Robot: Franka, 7 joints.
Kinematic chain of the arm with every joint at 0, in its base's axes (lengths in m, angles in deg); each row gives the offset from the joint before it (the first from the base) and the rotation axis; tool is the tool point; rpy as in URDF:
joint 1: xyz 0 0 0.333 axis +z
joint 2: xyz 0 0 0 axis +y
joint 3: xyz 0 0 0.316 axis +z
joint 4: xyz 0.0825 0 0 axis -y
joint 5: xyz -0.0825 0 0.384 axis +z
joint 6: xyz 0 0 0 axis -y
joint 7: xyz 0.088 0 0 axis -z
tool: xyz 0 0 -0.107 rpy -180 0 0
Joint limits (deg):
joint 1: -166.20..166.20
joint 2: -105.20..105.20
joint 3: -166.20..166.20
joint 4: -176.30..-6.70
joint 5: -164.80..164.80
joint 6: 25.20..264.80
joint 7: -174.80..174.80
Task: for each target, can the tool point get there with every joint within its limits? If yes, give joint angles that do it. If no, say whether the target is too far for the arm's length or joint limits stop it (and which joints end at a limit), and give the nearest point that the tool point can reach.
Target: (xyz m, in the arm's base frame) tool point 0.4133 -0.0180 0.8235
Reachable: yes | joints -23.51 -12.62 13.72 -109.86 -12.27 235.87 144.70
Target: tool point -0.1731 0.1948 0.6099
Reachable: yes | joints 131.58 -38.57 -20.93 -142.25 -102.62 235.59 80.60
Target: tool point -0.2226 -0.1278 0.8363
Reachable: yes | joints 76.88 -80.96 33.79 -98.64 128.61 216.74 21.03
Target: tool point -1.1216 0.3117 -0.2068
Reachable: no: too far | nearest point -0.7499 0.2084 -0.0279 | short by 0.425 m
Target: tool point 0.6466 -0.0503 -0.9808
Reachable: no: too far | nearest point 0.4426 -0.0344 -0.3359 | short by 0.677 m
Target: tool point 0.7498 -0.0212 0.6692
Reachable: yes | joints 18.05 63.93 -110.45 -32.92 -65.38 190.32 40.09
